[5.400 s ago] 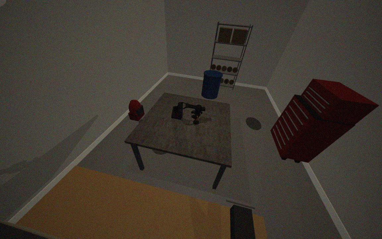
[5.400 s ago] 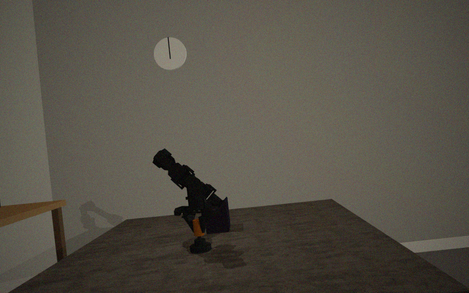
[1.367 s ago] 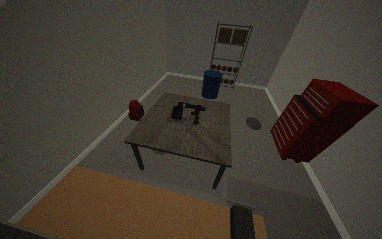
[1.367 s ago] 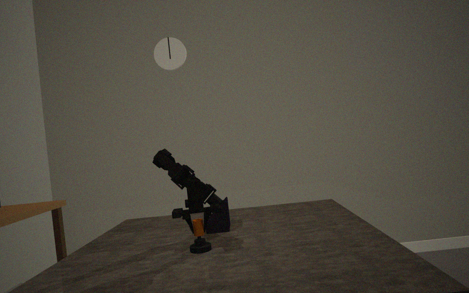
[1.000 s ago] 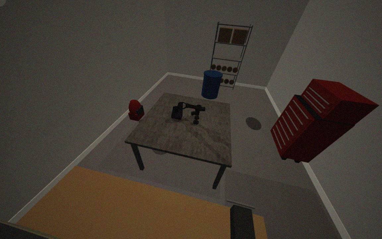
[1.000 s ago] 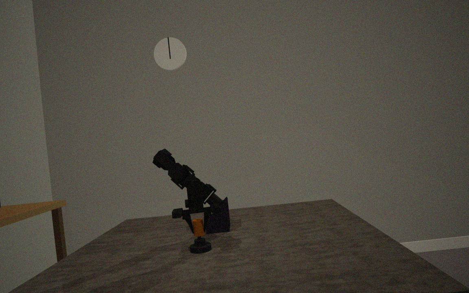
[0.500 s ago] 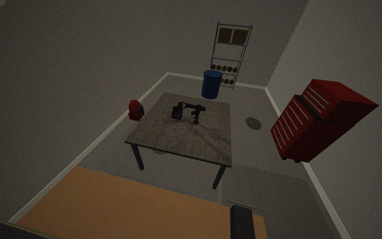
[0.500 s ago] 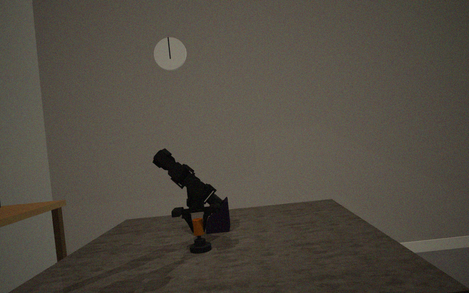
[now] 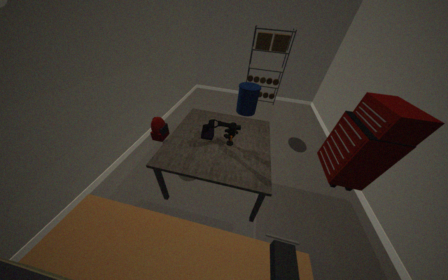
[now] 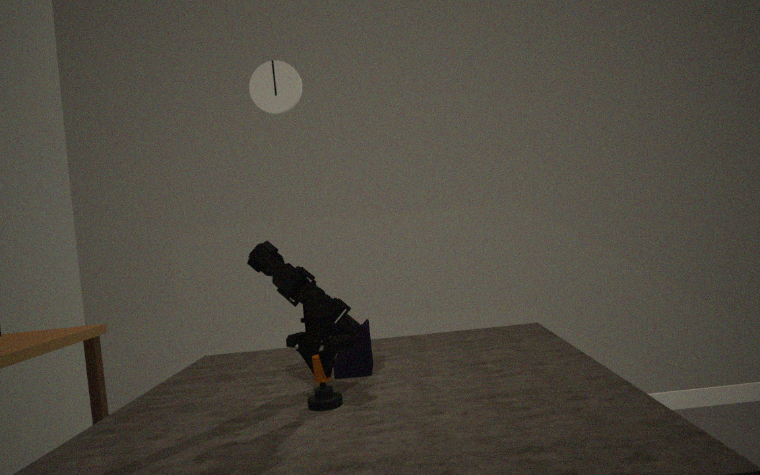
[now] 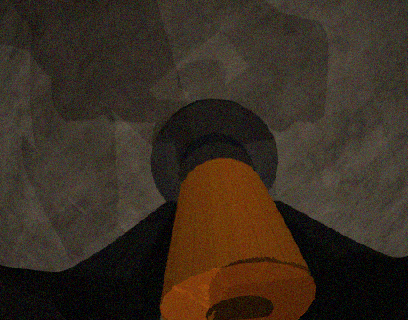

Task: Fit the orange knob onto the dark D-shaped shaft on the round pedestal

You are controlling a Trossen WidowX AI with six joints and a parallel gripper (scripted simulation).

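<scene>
Right now the orange knob is 20 mm above my gripper tip. The rest, counted from my gripper tip: dark round pedestal: 40 mm below.
</scene>
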